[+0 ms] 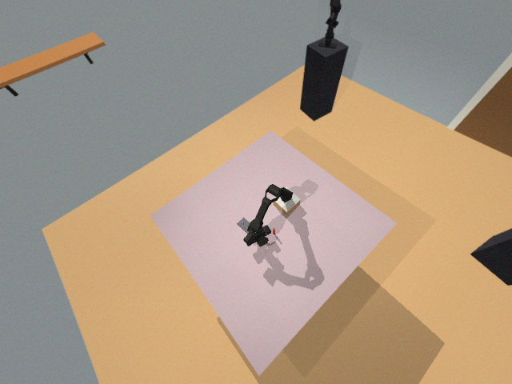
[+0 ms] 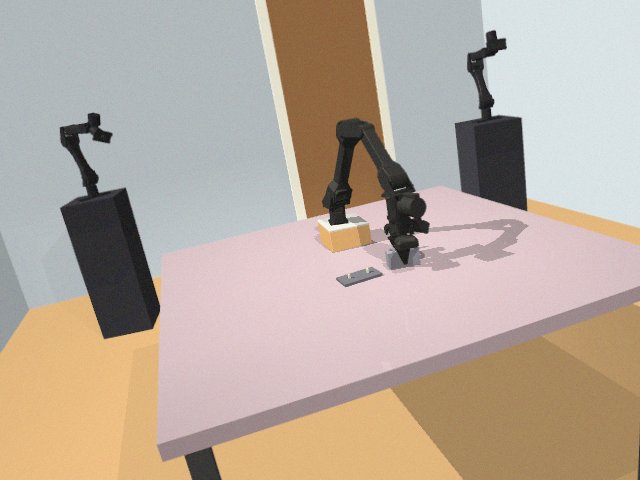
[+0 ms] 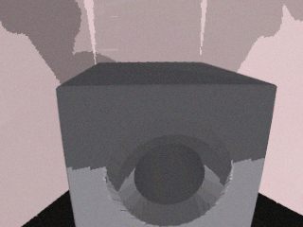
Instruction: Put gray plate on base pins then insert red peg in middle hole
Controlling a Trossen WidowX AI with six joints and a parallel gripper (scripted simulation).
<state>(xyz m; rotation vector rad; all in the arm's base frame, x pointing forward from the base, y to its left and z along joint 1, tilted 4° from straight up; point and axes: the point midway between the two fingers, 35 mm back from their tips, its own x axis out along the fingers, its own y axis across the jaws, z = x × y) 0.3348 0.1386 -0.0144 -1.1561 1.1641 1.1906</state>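
Right now my gripper tip is 20 mm short of the dark base and 140 mm to the left of it. Round my gripper tip: gray plate: 30 mm above; then red peg: 120 mm behind, 20 mm to the left, 30 mm above.
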